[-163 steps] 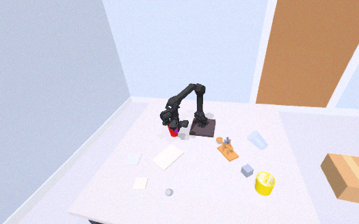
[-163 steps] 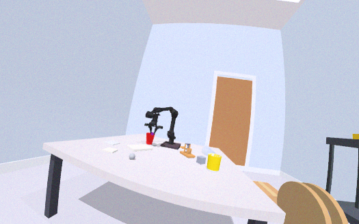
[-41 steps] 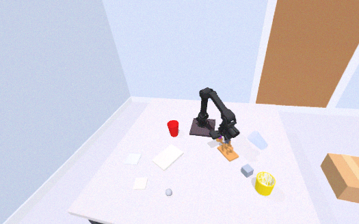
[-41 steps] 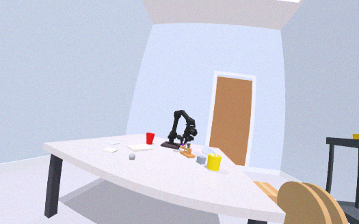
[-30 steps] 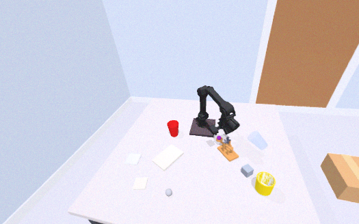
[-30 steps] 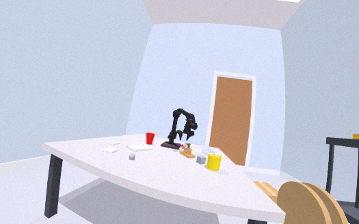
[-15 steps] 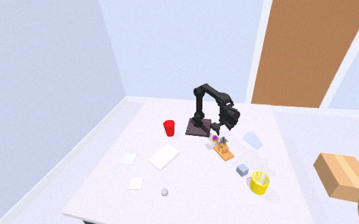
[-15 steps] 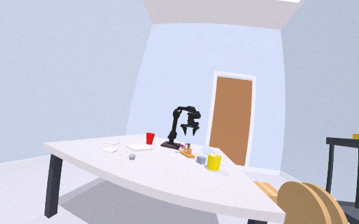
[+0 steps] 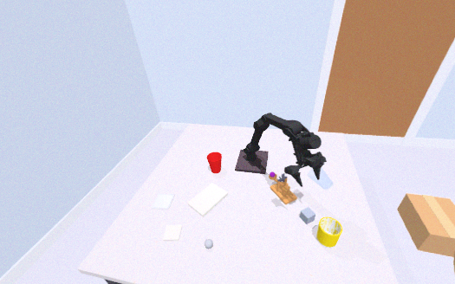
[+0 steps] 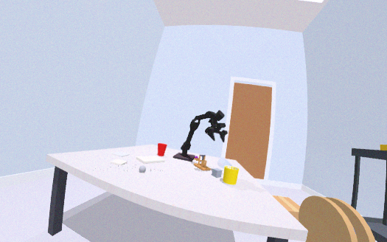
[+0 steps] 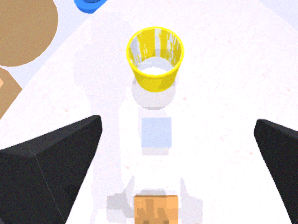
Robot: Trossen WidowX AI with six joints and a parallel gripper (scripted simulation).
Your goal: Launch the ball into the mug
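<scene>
My gripper tip is now 190 mm past the purple ball, 210 mm to the left of it and 190 mm above it. Also, from my gripper tip: yellow mug 70 mm ahead, 110 mm to the left, 220 mm below; then wooden catapult 160 mm behind, 160 mm to the right, 200 mm below; then grey cube 20 mm to the left, 220 mm below.
</scene>
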